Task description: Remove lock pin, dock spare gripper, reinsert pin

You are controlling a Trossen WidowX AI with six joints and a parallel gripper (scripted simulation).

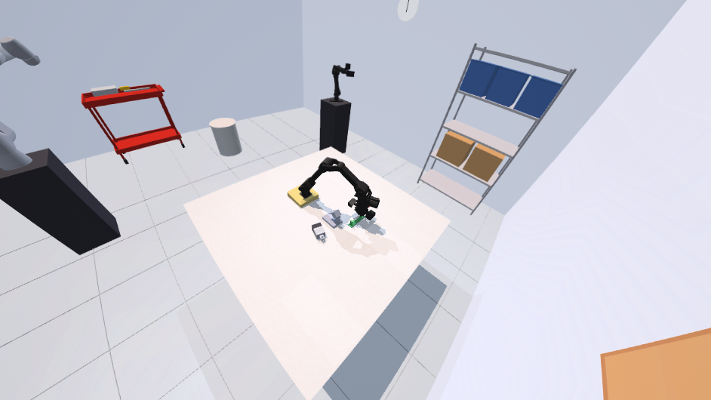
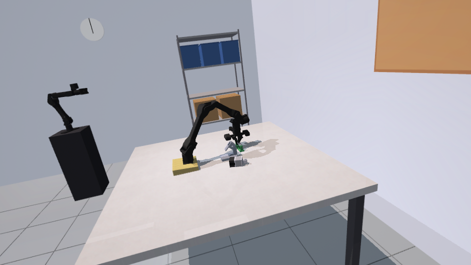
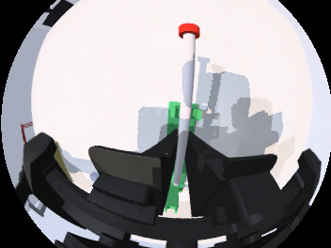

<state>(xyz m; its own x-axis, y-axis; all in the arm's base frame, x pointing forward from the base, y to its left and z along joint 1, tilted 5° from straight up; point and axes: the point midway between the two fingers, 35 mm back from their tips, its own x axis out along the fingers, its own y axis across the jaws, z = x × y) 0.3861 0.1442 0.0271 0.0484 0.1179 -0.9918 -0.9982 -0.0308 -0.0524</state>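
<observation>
My gripper tip is now 40 mm to the left of the green cradle and 10 mm below it. Round my gripper tip: grey mount 90 mm behind, 150 mm to the right, 40 mm above; spare gripper 80 mm behind, 290 mm to the right, 10 mm above.
</observation>
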